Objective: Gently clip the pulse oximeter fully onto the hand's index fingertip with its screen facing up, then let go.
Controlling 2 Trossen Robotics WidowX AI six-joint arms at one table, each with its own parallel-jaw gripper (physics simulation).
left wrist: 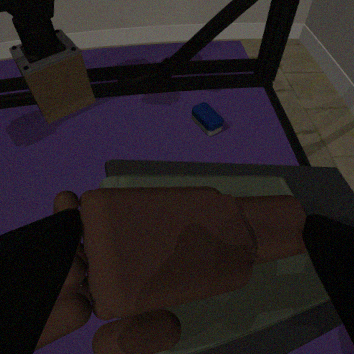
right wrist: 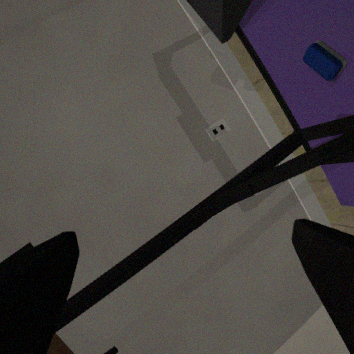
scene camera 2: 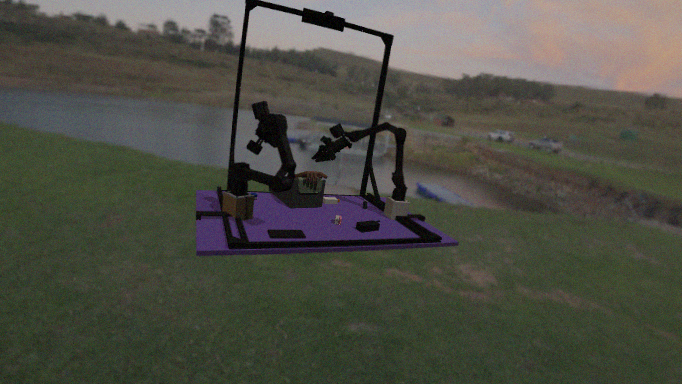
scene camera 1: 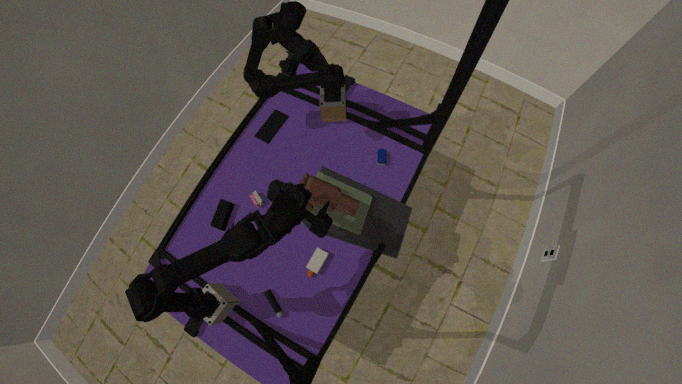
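Where they show: left gripper, fingertip midpoint: [left wrist: 194,223] [scene camera 2: 313,160] [scene camera 1: 316,193]; right gripper, fingertip midpoint: [right wrist: 186,236] [scene camera 2: 262,138] [scene camera 1: 331,75]; left arm's base, link origin: [scene camera 2: 398,199] [scene camera 1: 208,304]; right arm's base, link origin: [left wrist: 42,48] [scene camera 2: 239,193] [scene camera 1: 332,95].
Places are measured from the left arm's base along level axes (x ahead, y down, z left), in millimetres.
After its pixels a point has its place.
Observation:
A brown model hand [scene camera 1: 330,195] @(x 521, y -74, z -123 mm) [scene camera 2: 311,175] @(x 506, y -85, z -25 mm) [left wrist: 165,245] @(x 501, y -88, z -94 mm) rests palm down on a grey-green stand; its fingers point left in scene camera 1, bare where they show. A small white-and-pink piece [scene camera 1: 257,198] @(x 383, y 74, z 131 mm) [scene camera 2: 338,220] @(x 386, y 83, z 164 mm) and a small blue-and-white block [scene camera 1: 382,156] @(x 787, y 73, z -152 mm) [left wrist: 207,118] @(x 774, y 73, z -147 mm) [right wrist: 324,62] @(x 792, y 73, z -136 mm) lie on the purple table; I cannot tell for certain which is the pulse oximeter. My left gripper [left wrist: 194,223] @(x 487, y -151, z -108 mm) is open and empty above the hand; its finger partly hides the hand's fingers. My right gripper [right wrist: 186,236] @(x 778, y -254, z 47 mm) is open and empty, raised away from both small items.
A dark slab [scene camera 1: 271,126] @(x 653, y 97, z 309 mm) [scene camera 2: 286,233] @(x 657, y 97, z 318 mm) and a black case [scene camera 1: 222,214] @(x 252, y 71, z 203 mm) [scene camera 2: 367,226] @(x 265, y 77, z 244 mm) lie on the table. A white box [scene camera 1: 318,259] @(x 344, y 77, z -188 mm) with an orange part and a dark cylinder [scene camera 1: 273,301] @(x 134, y 81, z -151 mm) lie below the stand in scene camera 1. Black frame bars border the table.

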